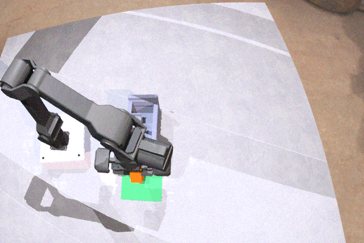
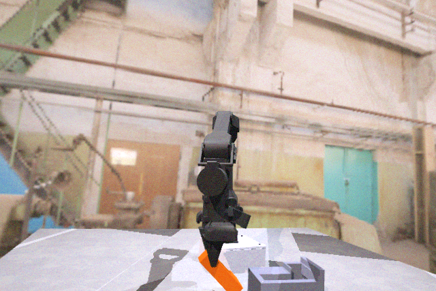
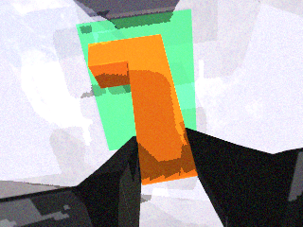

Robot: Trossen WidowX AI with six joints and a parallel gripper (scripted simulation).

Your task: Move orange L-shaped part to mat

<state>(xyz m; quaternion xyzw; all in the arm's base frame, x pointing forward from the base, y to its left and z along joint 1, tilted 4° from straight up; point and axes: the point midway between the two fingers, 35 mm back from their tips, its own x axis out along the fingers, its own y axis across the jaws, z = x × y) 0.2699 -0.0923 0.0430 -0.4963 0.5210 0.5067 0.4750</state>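
The green mat lies 10 cm below my gripper tip and 2 cm to the left of it. Round my gripper tip: orange L-shaped part (3 cm to the left, 3 cm below, 2 cm behind).
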